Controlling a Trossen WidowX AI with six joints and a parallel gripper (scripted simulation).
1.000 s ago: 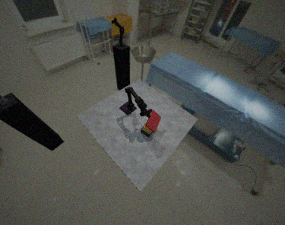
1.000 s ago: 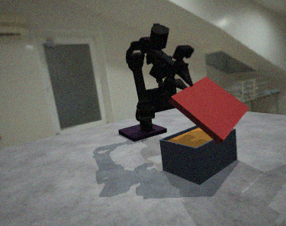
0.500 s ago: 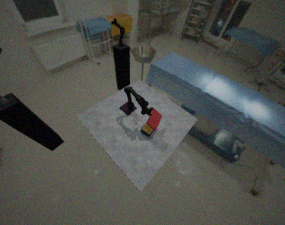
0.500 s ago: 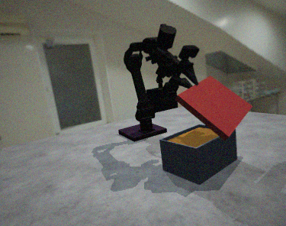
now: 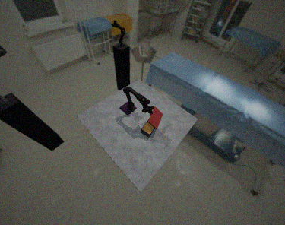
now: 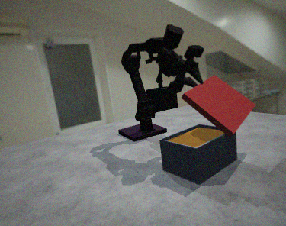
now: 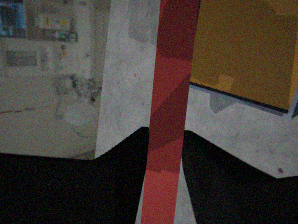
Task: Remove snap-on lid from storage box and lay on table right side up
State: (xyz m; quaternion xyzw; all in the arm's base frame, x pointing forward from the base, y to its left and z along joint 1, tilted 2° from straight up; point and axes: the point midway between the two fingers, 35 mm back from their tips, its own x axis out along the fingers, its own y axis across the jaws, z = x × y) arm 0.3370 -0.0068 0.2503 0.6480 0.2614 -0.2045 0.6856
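The red lid lies 6 cm ahead of my gripper tip, 5 cm below it and 2 cm to the left of it. Also, from my gripper tip: storage box: 19 cm below, 8 cm to the right, 5 cm ahead.
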